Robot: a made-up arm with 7 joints.
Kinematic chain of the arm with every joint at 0, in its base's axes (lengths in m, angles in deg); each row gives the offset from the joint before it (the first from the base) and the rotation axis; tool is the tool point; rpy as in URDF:
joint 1: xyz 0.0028 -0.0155 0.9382 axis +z
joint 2: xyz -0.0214 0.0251 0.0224 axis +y
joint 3: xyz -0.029 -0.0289 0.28 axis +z
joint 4: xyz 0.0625 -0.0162 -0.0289 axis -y
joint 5: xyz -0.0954 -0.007 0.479 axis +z
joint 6: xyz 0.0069 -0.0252 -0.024 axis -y
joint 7: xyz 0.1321 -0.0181 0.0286 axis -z
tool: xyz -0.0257 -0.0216 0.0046 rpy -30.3 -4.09 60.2
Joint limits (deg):
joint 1: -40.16..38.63
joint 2: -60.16..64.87
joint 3: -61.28..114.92
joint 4: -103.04..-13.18
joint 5: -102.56..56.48
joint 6: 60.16..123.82
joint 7: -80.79..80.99
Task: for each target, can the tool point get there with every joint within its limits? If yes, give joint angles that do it. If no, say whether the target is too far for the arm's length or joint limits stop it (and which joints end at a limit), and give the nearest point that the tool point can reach.
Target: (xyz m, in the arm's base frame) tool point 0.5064 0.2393 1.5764
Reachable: yes | joints 10.09 31.62 55.20 -33.15 -73.70 70.42 -17.41
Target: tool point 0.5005 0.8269 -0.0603
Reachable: no: too far | nearest point 0.3236 0.4580 0.5220 | short by 0.712 m
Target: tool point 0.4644 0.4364 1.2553
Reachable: yes | joints -23.05 31.44 85.28 -81.37 40.38 70.76 30.41
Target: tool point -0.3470 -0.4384 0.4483
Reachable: no: joint limits stop it (at a limit: joint 1, joint 2, joint 4, joint 6, joint 7) | nearest point -0.1057 -0.5531 0.6389 | short by 0.328 m
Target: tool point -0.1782 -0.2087 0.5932
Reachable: no: joint limits stop it (at a limit: joint 1, joint 2, joint 4, joint 5, joint 6) | nearest point -0.0080 -0.4938 0.5733 | short by 0.333 m
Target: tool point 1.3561 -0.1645 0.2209
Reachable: no: too far | nearest point 0.7322 -0.0958 0.6696 | short by 0.772 m
